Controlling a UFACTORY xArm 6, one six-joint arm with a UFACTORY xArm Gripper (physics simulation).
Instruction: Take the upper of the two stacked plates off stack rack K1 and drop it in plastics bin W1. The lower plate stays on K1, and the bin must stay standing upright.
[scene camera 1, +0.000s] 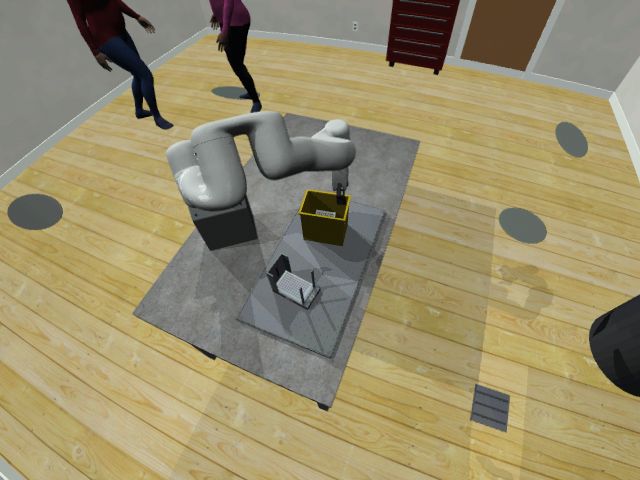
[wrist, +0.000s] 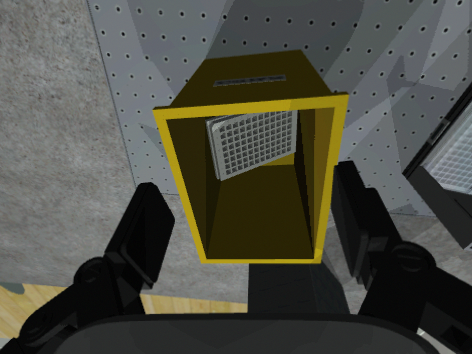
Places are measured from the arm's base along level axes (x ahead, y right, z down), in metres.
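Pixels of known places: gripper, between the fingertips: (scene camera 1: 342, 194) (wrist: 244, 193).
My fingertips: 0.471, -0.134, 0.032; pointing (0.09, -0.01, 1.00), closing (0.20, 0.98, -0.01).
Observation:
Ahead of a thing's pixels: the offset from my fingertips to its top centre, as dx, dy, dz. Level surfaces: height alone.
The yellow bin W1 {-0.067, +0.008, +0.066} (scene camera 1: 324, 230) (wrist: 255, 67) stands upright on the grey perforated board. A grey-white gridded plate (scene camera 1: 325, 213) (wrist: 257, 142) is inside it, tilted near one wall. My gripper (scene camera 1: 340, 198) (wrist: 244, 193) is open and empty. Its fingers are wide apart above the bin, on either side of its opening in the wrist view. A second white plate {-0.091, +0.308, +0.211} (scene camera 1: 294, 286) (wrist: 452, 160) lies on the dark rack K1 {-0.081, +0.309, +0.099} (scene camera 1: 282, 265) (wrist: 440, 205). The wrist view cuts off part of this plate and rack.
The perforated board {dz +0.245} (scene camera 1: 317, 330) (wrist: 145, 85) lies on the grey table {dz +0.258} (scene camera 1: 206, 310) (wrist: 45, 200), with rack K1 nearer the scene camera than the bin. The robot's dark base block (scene camera 1: 227, 227) stands left of the bin. Two people stand behind the table on the left.

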